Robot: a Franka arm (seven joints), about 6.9 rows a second.
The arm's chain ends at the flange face. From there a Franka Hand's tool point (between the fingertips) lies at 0.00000 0.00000 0.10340 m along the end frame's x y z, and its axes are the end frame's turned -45 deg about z.
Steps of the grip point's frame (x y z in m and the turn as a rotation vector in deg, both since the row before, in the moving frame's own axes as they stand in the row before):
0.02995, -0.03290, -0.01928, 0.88, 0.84, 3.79
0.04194, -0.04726, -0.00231, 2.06, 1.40, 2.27
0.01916, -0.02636, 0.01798, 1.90, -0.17, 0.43
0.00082, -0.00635, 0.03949, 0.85, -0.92, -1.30
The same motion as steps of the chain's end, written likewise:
-0.00211, -0.04225, -0.01926, 1.22, -0.03, 3.79
-0.00301, -0.05864, -0.00221, 2.45, -0.47, 2.27
-0.00246, -0.02997, 0.01804, 1.22, -1.46, 0.43
-0.00165, -0.00518, 0.03951, -0.05, -1.25, -1.30

